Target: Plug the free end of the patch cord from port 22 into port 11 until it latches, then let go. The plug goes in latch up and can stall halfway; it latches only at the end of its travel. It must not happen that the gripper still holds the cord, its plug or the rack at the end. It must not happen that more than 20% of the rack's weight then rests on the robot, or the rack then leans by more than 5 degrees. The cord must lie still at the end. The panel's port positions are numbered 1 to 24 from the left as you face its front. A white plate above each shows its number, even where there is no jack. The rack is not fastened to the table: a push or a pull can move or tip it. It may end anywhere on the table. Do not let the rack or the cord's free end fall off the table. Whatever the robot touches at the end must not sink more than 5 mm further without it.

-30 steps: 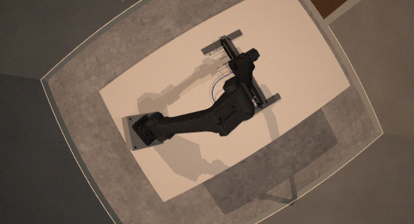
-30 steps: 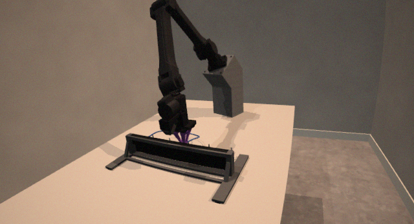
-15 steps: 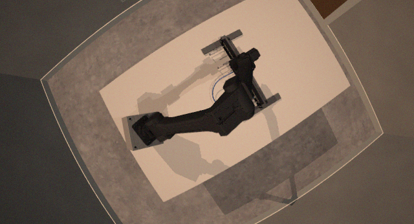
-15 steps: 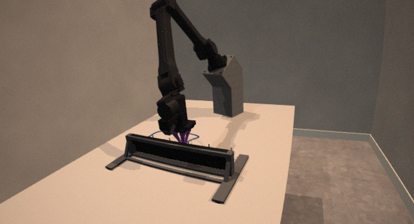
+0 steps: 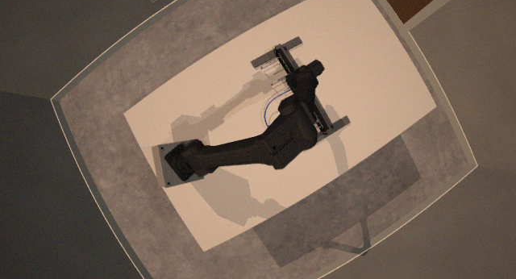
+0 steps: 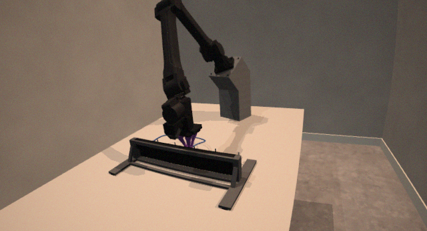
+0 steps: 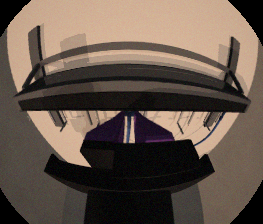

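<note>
My gripper is now 20 mm short of the plug and 10 mm to the left of it.
</note>
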